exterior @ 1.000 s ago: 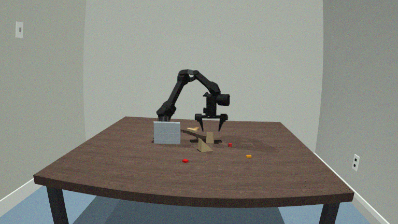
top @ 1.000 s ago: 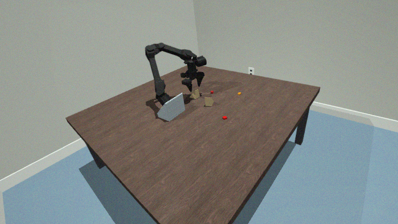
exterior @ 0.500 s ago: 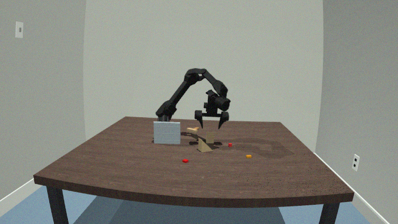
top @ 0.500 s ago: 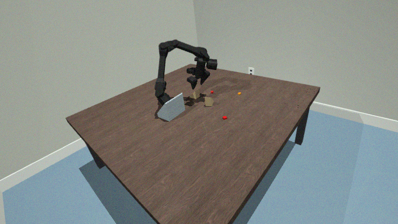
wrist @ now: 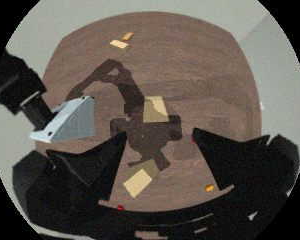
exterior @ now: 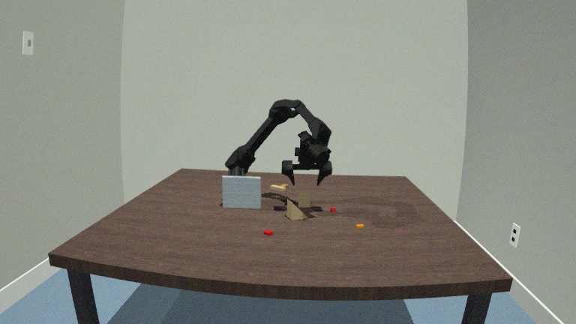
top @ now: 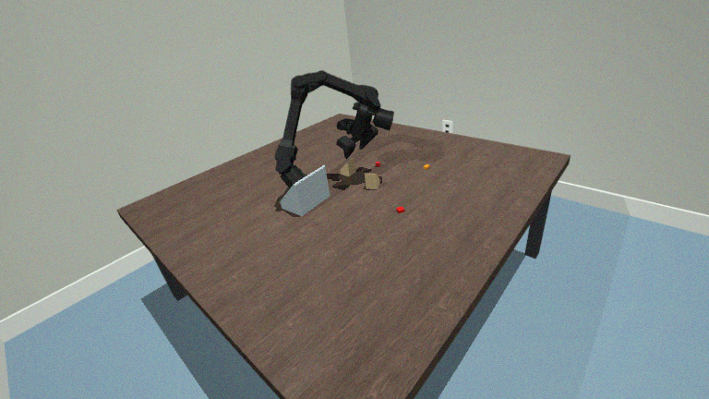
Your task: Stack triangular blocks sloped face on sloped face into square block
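My gripper tip is now 8 cm above the triangular wooden block and 3 cm to the right of it. From my gripper tip the other things lie so: small orange cube 24 cm to the right, 16 cm ahead, 9 cm below; flat tan piece 30 cm to the left, 9 cm below, 8 cm behind.
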